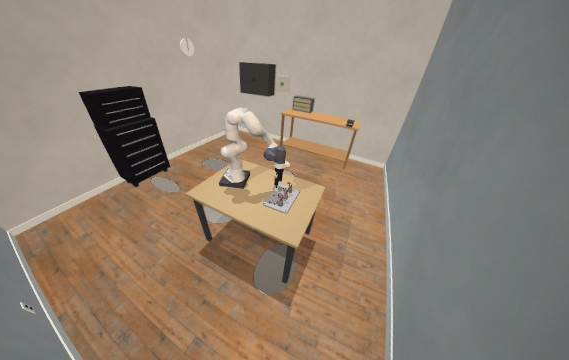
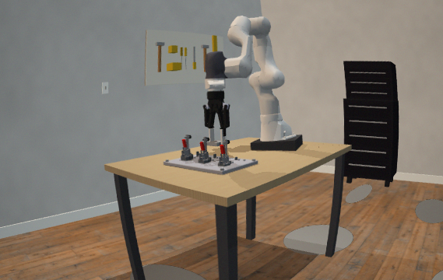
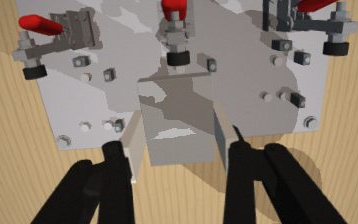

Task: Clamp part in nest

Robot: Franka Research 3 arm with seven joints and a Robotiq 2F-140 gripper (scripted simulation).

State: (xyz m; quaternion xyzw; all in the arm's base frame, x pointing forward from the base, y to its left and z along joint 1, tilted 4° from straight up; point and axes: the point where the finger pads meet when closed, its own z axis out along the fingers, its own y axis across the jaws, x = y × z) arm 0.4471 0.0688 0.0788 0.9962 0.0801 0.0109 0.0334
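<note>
The grey part lies 30 mm below my hand. Also, from my hand: grey fixture plate (50 mm ahead, 110 mm below); clamp (100 mm ahead, 100 mm to the right, 50 mm below).
</note>
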